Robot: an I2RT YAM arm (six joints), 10 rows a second.
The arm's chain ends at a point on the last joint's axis. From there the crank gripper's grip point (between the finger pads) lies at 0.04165 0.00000 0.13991 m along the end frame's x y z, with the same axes.
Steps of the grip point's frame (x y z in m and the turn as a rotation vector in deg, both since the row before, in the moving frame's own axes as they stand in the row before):
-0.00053 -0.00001 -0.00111 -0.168 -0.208 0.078
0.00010 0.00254 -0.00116 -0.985 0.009 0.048
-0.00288 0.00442 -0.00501 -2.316 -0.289 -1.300
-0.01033 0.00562 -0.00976 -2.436 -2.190 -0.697
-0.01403 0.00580 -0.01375 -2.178 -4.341 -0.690
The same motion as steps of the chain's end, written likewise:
-0.00002 -0.00048 -0.00126 -0.168 -0.208 0.078
0.00008 0.00010 -0.00113 -0.985 0.009 0.048
-0.00223 -0.00030 -0.00512 -2.316 -0.289 -1.300
-0.00499 0.00011 -0.01113 -2.436 -2.190 -0.697
-0.00335 0.00087 -0.01641 -2.178 -4.341 -0.690

